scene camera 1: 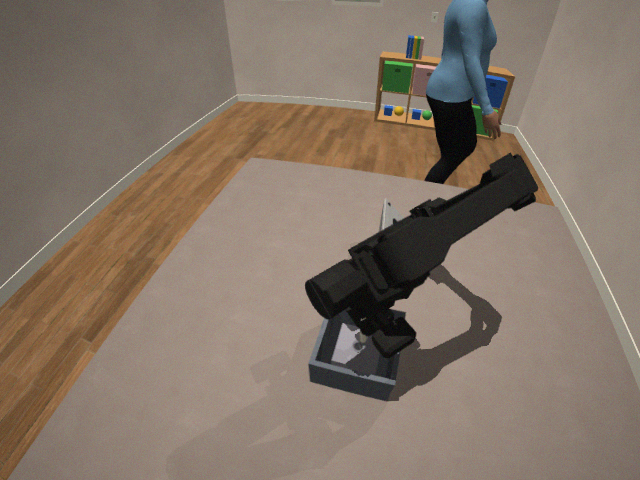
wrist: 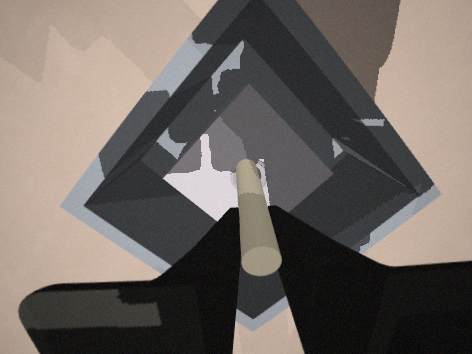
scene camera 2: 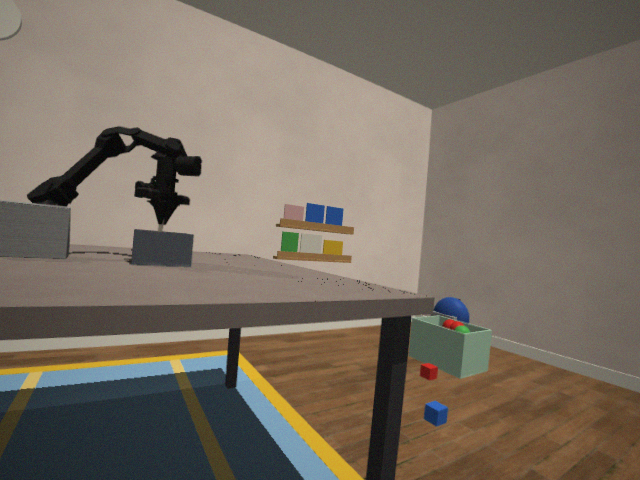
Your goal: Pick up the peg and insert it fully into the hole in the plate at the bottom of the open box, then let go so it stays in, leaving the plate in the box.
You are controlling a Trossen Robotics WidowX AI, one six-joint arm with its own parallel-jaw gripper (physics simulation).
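Frame: origin at the arm's base, x right, y ahead, z up, level; metres.
Seen in the pictures: gripper, fingertip midpoint: [scene camera 1: 362,329] [wrist: 253,215] [scene camera 2: 162,224]; arm's base, link origin: [scene camera 2: 42,221].
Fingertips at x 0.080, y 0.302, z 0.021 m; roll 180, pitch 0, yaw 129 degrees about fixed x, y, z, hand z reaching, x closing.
Offsets run from my fingertips to a thing's top centre. "pt": to the spot under its first point.
The pale beige peg {dx -0.003, dy -0.003, dz +0.033 m} [scene camera 1: 362,338] [scene camera 2: 160,227] [wrist: 257,227] is roughly upright in my gripper [scene camera 1: 367,330] [scene camera 2: 161,222] [wrist: 253,215], which is shut on it. The open grey-blue box {dx +0.001, dy +0.005, dz -0.022 m} [scene camera 1: 351,379] [scene camera 2: 162,249] [wrist: 120,241] stands on the table below my gripper. The light square plate [scene camera 1: 340,345] [wrist: 200,191] lies on its bottom, partly in shadow. In the wrist view the peg's far end overlaps the hole {pt dx -0.005, dy +0.011, dz -0.072 m} [wrist: 259,170], and part of the hole's rim shows beside it. I cannot tell whether the tip is inside the hole. The box wall hides the peg's lower end in scene camera 2.
The box walls surround the peg's lower part closely. A grey block [scene camera 2: 33,230] under the arm's base stands on the table [scene camera 2: 206,315]. A pale panel [scene camera 1: 385,215] shows behind the arm. A person [scene camera 1: 460,67] stands beyond the table, before a low shelf unit [scene camera 1: 378,87].
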